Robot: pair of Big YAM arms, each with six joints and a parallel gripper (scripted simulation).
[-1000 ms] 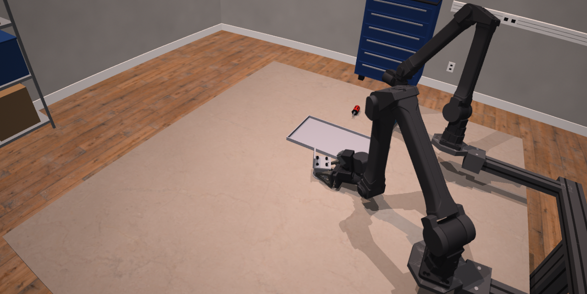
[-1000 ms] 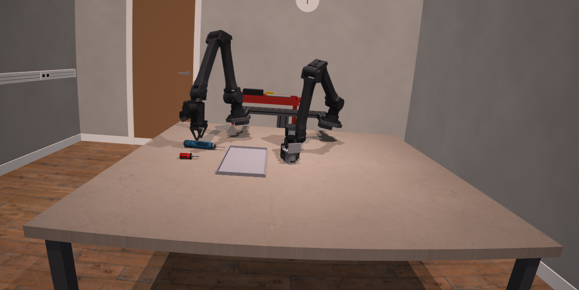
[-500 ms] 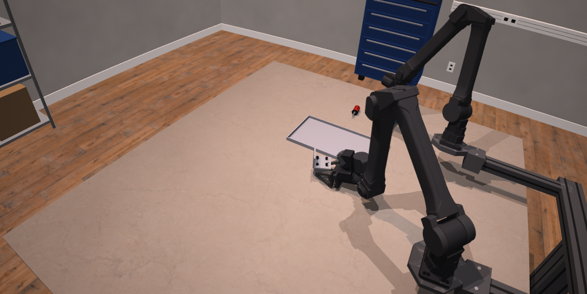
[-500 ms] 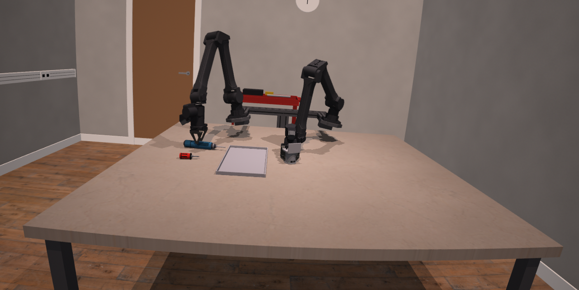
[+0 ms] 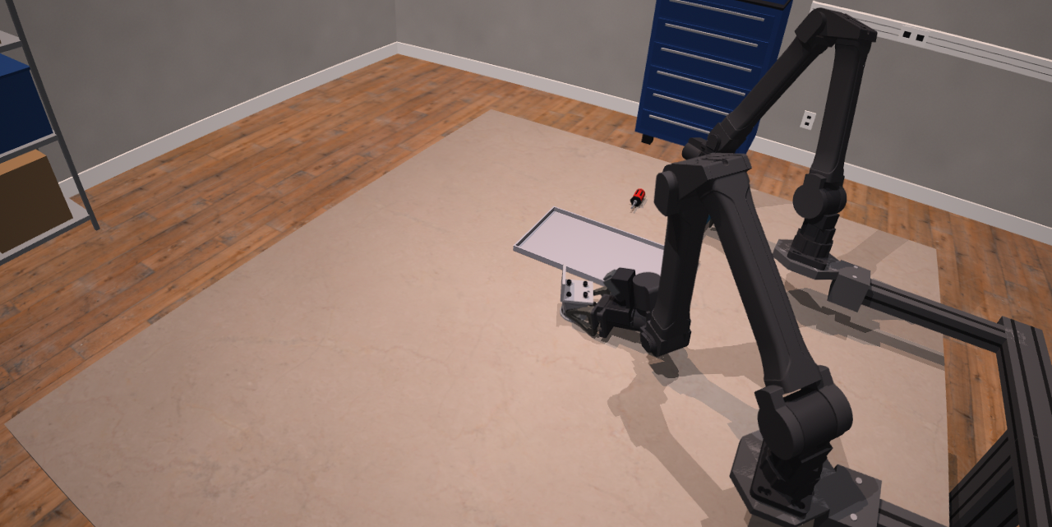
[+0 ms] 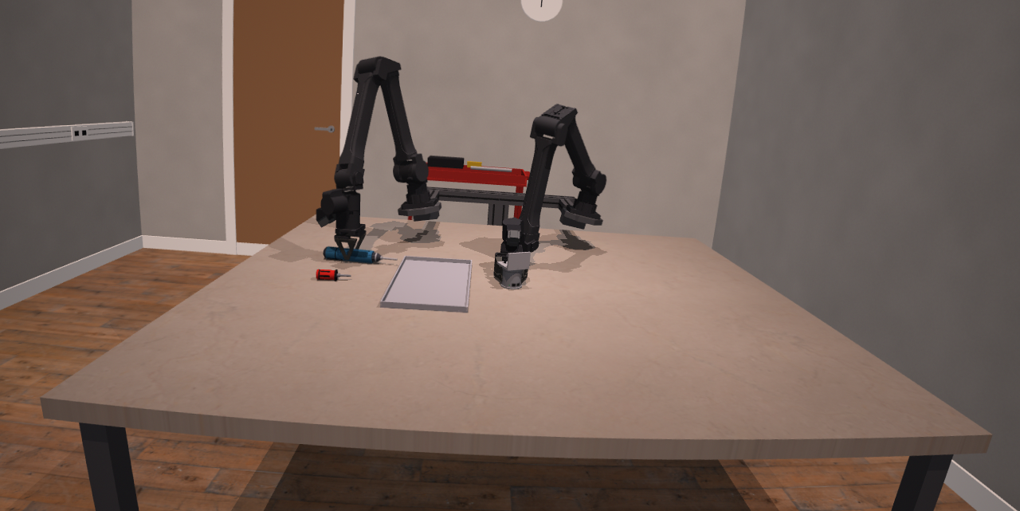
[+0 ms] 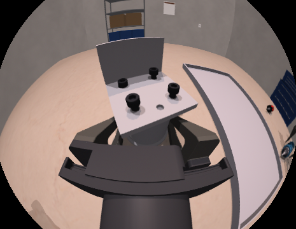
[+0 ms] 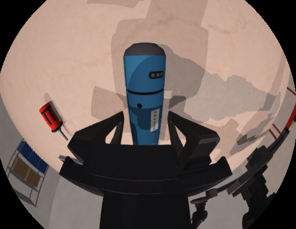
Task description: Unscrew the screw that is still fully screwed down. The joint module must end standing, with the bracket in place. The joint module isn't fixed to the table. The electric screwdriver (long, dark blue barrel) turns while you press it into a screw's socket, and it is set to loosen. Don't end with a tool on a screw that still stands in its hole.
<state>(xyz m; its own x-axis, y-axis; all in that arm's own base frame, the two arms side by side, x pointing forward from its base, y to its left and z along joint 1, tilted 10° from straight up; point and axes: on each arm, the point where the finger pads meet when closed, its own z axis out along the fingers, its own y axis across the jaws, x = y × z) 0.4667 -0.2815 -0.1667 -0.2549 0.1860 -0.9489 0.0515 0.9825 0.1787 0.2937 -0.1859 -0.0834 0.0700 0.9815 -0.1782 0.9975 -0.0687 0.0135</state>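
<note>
The joint module lies 1 cm above my left hand. From my left hand the other things lie so: flat grey tray 23 cm to the right, 2 cm below; then red-handled screwdriver 51 cm to the right, 1 cm below; then grey l-shaped bracket 5 cm above.
</note>
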